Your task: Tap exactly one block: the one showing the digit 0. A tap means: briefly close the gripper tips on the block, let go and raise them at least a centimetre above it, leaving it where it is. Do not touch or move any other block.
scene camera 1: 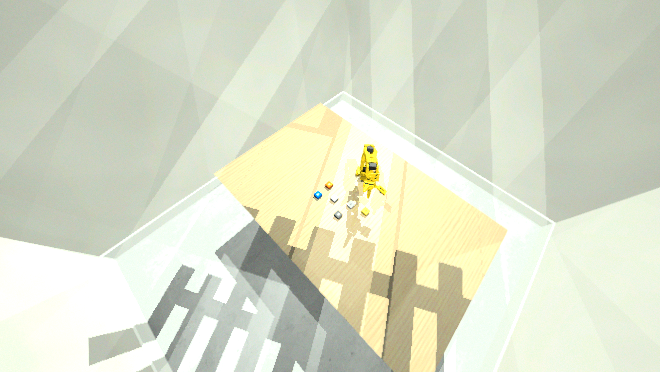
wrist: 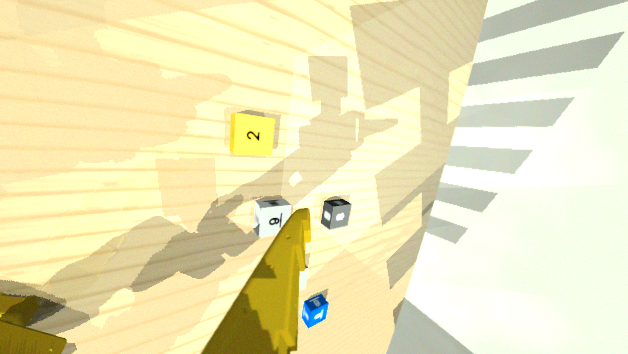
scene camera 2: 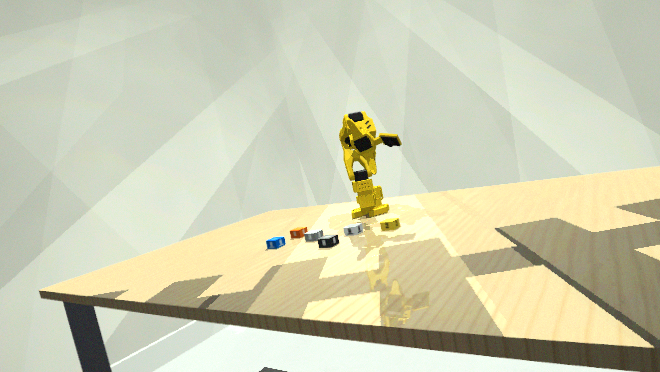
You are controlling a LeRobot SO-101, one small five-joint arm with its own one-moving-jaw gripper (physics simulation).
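A black block [scene camera 1: 338, 215] [scene camera 2: 328, 241] [wrist: 336, 214] bears a rounded white digit, 0 or 8; I cannot tell which. An orange block [scene camera 1: 329, 185] [scene camera 2: 298, 232] has a digit too small to read and does not show in the wrist view. My gripper [scene camera 1: 377, 193] [scene camera 2: 386, 156] is wide open and empty, high above the table on the robot's side of the blocks. In the wrist view its fixed jaw [wrist: 270, 295] crosses the lower middle and hides most of a pale grey block [scene camera 1: 334, 199] [scene camera 2: 314, 235] [wrist: 303, 277], whose digit is unreadable.
A yellow block [scene camera 1: 365, 212] [scene camera 2: 390, 224] [wrist: 252, 134] shows 2. A white block [scene camera 1: 351, 204] [scene camera 2: 353, 229] [wrist: 270, 217] shows an underlined 9 or 6. A blue block [scene camera 1: 318, 195] [scene camera 2: 275, 243] [wrist: 315, 311] seems to show 1. All stand apart on the wooden table [scene camera 1: 440, 225] [scene camera 2: 165, 250].
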